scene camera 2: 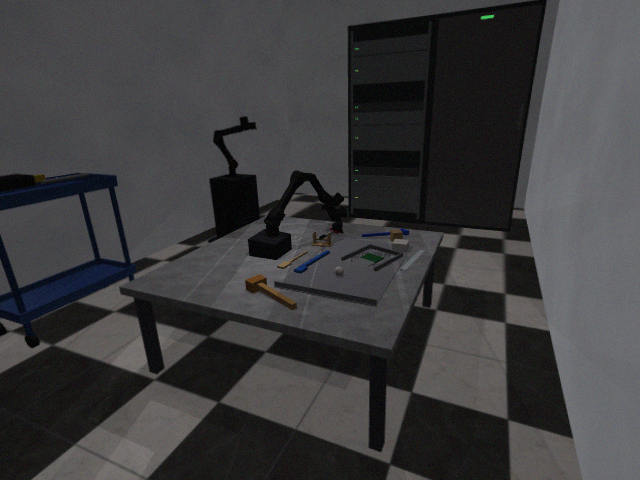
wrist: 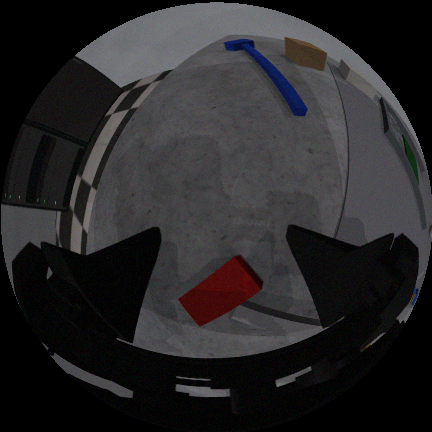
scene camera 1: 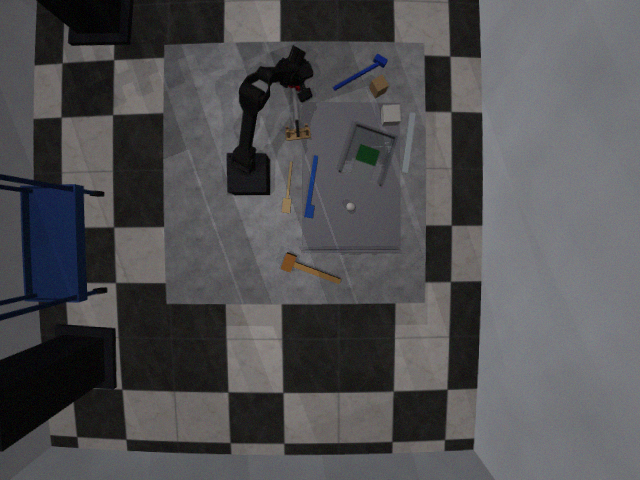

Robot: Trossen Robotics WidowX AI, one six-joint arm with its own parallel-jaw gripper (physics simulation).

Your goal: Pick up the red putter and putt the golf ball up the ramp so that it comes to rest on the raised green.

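Frame: origin at the arm's base, x ahead, y left, z up, level; millimetres.
Seen in the pictures: gripper, fingertip midpoint: [scene camera 2: 342, 229] [wrist: 225, 232] [scene camera 1: 304, 81]; arm's base, origin of the base link: [scene camera 2: 272, 234] [scene camera 1: 247, 167].
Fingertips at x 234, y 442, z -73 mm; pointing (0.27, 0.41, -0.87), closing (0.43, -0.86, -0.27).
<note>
Offsets run from my fingertips to a thing's top centre. "spot": to the spot under its first point. Level surfaces: height alone.
The red putter [scene camera 1: 293, 87] [scene camera 2: 334, 230] [wrist: 220, 292] has a red block head and a thin shaft; its black grip end rests at the small wooden stand [scene camera 1: 298, 138] [scene camera 2: 321, 244]. My gripper [scene camera 2: 337, 228] [wrist: 225, 232] is open, low over the table at the head; in the wrist view the head shows between the spread fingers, not gripped. The arm partly hides the head in the top view. The white golf ball @(592 mm right, 246 mm ahead, 20 mm up) [scene camera 1: 350, 206] [scene camera 2: 339, 270] sits on the grey board @(23 mm down) [scene camera 1: 330, 232] [scene camera 2: 315, 283]. The green @(336 mm right, 320 mm ahead, 17 mm down) [scene camera 1: 367, 155] [scene camera 2: 371, 257] [wrist: 411, 159] lies inside dark rails @(spot: 314 mm right, 219 mm ahead, 3 mm down) [scene camera 1: 347, 148]; the ramp surface is hard to make out.
A blue mallet @(66 mm left, 263 mm ahead, 0 mm up) [scene camera 1: 356, 75] [wrist: 275, 77], a brown block @(10 mm right, 357 mm ahead, 34 mm up) [scene camera 1: 378, 86] [wrist: 306, 54] and a white block @(144 mm right, 420 mm ahead, 22 mm up) [scene camera 1: 390, 114] [wrist: 357, 79] lie beyond the gripper. A blue bar-like tool @(503 mm right, 62 mm ahead, 9 mm down) [scene camera 1: 311, 186], a wooden spatula @(spot: 597 mm right, 64 mm back, 16 mm down) [scene camera 1: 286, 205], an orange mallet @(909 mm right, 74 mm ahead, 26 mm up) [scene camera 1: 315, 271] and a pale strip @(261 mm right, 522 mm ahead, 23 mm down) [scene camera 1: 408, 143] are also there.
</note>
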